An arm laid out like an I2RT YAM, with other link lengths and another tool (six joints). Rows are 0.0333 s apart.
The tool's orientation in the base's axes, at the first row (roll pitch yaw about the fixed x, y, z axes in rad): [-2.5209 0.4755 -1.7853]
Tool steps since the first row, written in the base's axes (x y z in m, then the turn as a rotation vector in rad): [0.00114 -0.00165 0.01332 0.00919 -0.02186 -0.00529]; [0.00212 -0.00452 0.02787 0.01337 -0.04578 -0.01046]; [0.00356 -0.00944 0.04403 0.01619 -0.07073 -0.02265]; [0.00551 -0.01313 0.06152 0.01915 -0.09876 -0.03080]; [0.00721 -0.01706 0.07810 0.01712 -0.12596 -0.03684]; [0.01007 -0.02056 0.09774 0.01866 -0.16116 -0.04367]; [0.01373 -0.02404 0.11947 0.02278 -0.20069 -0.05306]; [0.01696 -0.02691 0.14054 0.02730 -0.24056 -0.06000]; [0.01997 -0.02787 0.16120 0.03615 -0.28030 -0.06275]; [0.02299 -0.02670 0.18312 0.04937 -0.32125 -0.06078]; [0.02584 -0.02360 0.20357 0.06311 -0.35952 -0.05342]
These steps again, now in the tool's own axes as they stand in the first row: [-0.00488 -0.00844 -0.00929 0.01967 -0.01352 0.00453]; [-0.00923 -0.01793 -0.01987 0.04203 -0.02430 0.00523]; [-0.01263 -0.02949 -0.03180 0.06875 -0.03089 0.00989]; [-0.01780 -0.04157 -0.04408 0.09627 -0.04100 0.01097]; [-0.02230 -0.05310 -0.05591 0.12304 -0.04817 0.00749]; [-0.02879 -0.06688 -0.06910 0.15646 -0.06102 0.00498]; [-0.03641 -0.08233 -0.08328 0.19432 -0.07634 0.00495]; [-0.04417 -0.09685 -0.09712 0.23127 -0.09336 0.00332]; [-0.05336 -0.11017 -0.11034 0.26538 -0.11569 0.00150]; [-0.06499 -0.12323 -0.12396 0.29755 -0.14421 -0.00119]; [-0.07758 -0.13456 -0.13616 0.32482 -0.17474 -0.00681]
